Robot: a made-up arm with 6 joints. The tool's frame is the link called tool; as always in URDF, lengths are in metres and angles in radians. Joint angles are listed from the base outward. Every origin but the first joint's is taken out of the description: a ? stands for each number. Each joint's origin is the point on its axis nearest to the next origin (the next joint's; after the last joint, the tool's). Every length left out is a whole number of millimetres.
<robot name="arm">
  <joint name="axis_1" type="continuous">
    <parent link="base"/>
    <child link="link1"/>
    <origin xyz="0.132 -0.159 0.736" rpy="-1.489 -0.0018 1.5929"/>
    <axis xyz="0 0 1"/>
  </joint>
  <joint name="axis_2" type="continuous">
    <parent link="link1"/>
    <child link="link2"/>
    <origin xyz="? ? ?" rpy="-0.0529 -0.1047 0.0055"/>
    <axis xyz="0 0 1"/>
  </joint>
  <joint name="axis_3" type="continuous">
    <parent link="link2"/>
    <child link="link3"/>
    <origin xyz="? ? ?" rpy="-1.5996 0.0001 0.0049"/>
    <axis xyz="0 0 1"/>
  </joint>
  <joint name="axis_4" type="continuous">
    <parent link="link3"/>
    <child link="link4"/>
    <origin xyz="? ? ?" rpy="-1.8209 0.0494 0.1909"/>
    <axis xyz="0 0 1"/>
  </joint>
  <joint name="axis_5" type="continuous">
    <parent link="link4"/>
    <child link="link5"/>
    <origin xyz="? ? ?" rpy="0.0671 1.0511 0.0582"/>
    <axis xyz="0 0 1"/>
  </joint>
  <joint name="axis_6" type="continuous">
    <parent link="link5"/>
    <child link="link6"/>
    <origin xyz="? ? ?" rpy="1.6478 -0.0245 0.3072"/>
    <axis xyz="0 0 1"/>
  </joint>
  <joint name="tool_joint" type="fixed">
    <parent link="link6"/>
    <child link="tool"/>
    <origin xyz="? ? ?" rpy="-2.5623 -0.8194 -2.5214"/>
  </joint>
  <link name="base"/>
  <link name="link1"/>
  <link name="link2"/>
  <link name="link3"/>
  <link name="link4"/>
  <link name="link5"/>
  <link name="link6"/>
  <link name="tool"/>
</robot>
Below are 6 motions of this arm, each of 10 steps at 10 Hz.
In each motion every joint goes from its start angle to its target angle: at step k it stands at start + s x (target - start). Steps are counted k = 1, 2, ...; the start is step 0. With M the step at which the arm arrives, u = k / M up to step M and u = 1 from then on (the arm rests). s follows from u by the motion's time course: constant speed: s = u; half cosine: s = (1 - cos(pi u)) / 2; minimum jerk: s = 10 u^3 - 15 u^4 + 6 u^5.
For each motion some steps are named. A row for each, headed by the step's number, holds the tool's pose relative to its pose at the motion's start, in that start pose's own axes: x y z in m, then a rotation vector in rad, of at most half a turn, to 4 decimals.
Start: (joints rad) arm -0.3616 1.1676 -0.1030 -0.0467 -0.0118 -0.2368
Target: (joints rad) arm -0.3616 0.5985 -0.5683 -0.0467 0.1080 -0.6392
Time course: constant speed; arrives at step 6
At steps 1, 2, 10:
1: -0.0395 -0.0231 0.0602 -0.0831 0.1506 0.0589
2: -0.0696 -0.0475 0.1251 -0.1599 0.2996 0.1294
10: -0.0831 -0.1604 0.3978 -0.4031 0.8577 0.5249

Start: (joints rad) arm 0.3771 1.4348 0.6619 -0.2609 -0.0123 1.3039
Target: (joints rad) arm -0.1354 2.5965 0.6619 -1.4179 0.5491 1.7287
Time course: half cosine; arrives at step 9
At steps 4, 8, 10:
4: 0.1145 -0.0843 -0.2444 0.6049 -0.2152 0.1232
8: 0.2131 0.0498 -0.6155 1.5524 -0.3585 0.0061
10: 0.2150 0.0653 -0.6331 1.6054 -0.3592 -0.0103

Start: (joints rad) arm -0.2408 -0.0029 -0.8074 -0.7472 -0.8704 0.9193
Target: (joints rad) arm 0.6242 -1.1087 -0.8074 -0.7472 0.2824 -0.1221
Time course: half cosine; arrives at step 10
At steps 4, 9, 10:
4: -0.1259 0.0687 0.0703 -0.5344 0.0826 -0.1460
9: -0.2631 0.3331 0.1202 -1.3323 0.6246 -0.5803
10: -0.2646 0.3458 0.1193 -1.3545 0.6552 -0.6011

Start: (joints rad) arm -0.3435 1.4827 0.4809 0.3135 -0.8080 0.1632
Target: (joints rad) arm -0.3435 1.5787 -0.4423 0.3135 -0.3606 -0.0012
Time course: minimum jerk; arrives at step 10
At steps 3, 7, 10:
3: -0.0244 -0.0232 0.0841 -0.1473 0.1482 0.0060
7: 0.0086 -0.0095 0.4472 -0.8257 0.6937 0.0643
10: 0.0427 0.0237 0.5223 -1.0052 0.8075 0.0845

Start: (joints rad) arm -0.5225 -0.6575 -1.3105 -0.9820 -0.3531 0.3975
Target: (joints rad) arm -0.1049 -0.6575 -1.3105 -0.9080 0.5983 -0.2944
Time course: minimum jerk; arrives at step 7
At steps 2, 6, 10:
2: -0.0309 -0.0013 0.0454 -0.2143 0.0553 -0.0306
6: -0.1770 0.1452 0.2217 -1.3119 0.4922 -0.3883
10: -0.1799 0.1520 0.2229 -1.3374 0.5070 -0.4043

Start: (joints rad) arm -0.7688 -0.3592 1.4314 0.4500 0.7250 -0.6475
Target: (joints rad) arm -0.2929 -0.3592 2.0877 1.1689 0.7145 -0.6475
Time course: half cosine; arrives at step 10
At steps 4, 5, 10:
4: -0.0125 -0.1266 0.0150 -0.0088 0.0467 0.3363
5: -0.0006 -0.1964 0.0236 -0.0337 0.0676 0.4933
10: 0.1353 -0.4340 0.0772 -0.2020 0.1325 1.0118

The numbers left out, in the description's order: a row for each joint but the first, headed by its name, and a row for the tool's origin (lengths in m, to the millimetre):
axis_2: 0.054 0.007 0
axis_3: 0.015 -0.05 0
axis_4: -0.048 0.039 0
axis_5: 0.294 0.089 0
axis_6: 0.382 0.086 0
tool: -0.028 0.046 0

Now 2 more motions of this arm.
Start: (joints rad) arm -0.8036 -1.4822 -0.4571 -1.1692 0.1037 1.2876
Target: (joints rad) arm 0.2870 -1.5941 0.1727 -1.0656 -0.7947 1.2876
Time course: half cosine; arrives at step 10
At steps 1, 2, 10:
1: 0.0065 -0.0062 -0.0123 0.0282 -0.0063 0.0201
2: 0.0273 -0.0216 -0.0489 0.1100 -0.0236 0.0800
10: 0.3808 0.1765 -0.4435 1.1016 -0.1472 1.0338

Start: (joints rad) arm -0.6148 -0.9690 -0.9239 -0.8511 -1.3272 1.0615
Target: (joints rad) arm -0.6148 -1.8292 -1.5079 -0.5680 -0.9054 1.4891
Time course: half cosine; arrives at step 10
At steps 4, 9, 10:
4: -0.1121 0.0853 -0.0349 0.2553 -0.0975 -0.4914
9: -0.1951 0.2497 -0.0167 0.6777 -0.1075 -1.3070
10: -0.1960 0.2539 -0.0141 0.6924 -0.1026 -1.3356

